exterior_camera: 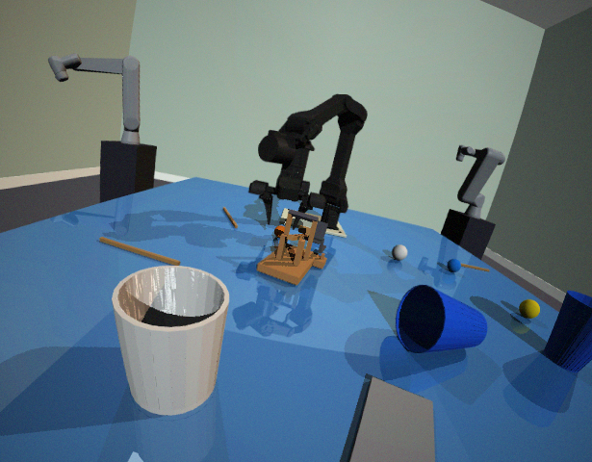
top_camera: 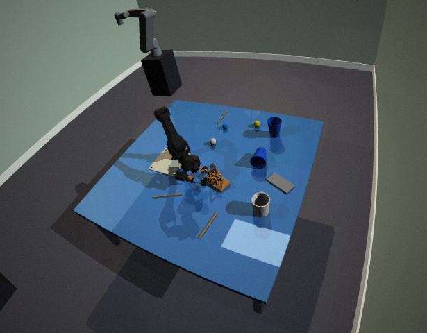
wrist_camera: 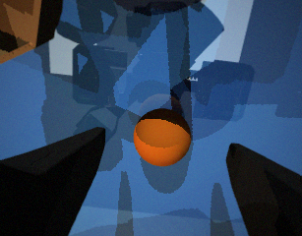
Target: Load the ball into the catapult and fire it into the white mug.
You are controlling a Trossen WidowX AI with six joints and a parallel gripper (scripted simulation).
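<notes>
My gripper tip is 1 cm above the orange ball. Round my gripper tip: white ball: 34 cm to the left, 1 cm below; white mug: 46 cm ahead, 9 cm to the right; catapult: 12 cm ahead, 6 cm to the left, 2 cm above.
</notes>
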